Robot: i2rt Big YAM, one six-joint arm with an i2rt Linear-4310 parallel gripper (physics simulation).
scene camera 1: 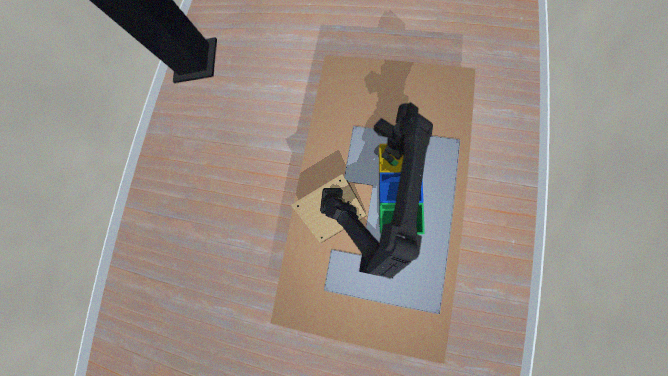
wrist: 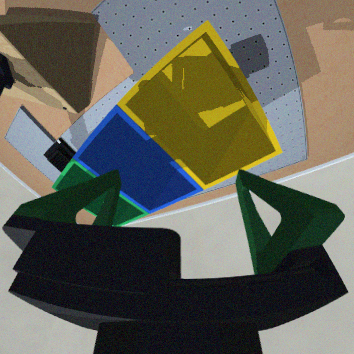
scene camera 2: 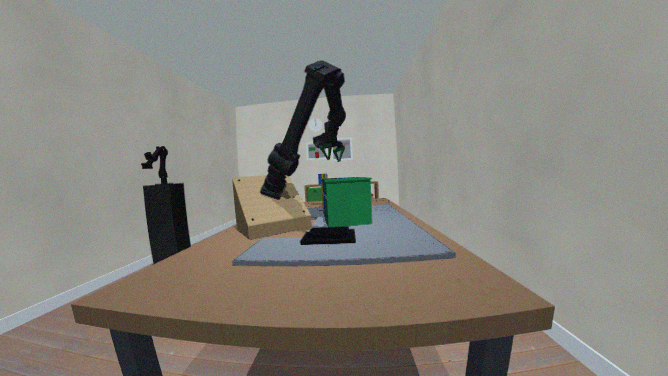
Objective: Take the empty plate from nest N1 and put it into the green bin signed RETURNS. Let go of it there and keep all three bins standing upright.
Scene:
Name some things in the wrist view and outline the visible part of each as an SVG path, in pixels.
My gripper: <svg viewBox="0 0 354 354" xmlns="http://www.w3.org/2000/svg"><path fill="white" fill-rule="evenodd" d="M2 226L4 233L22 250L12 267L17 274L8 291L54 316L85 328L97 330L92 354L262 354L258 335L259 330L272 328L296 319L348 292L326 250L322 246L322 243L344 219L344 213L332 202L272 182L243 169L238 169L235 187L254 274L181 278L180 235L176 231L163 227L112 226L121 186L118 169L110 170L84 182L21 203ZM249 190L280 213L281 220L272 235L270 235L259 216ZM107 190L92 224L76 223L76 213Z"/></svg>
A green bin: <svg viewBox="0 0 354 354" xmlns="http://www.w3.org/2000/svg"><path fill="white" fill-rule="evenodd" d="M112 226L121 226L149 213L119 193ZM107 190L84 206L83 209L96 216ZM96 175L74 158L71 158L51 187L58 191L92 179Z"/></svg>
A blue bin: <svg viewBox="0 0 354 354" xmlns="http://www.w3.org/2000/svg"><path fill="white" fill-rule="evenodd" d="M72 156L72 158L96 176L113 169L118 169L121 180L119 193L148 213L152 213L203 190L117 104L105 115Z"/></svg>

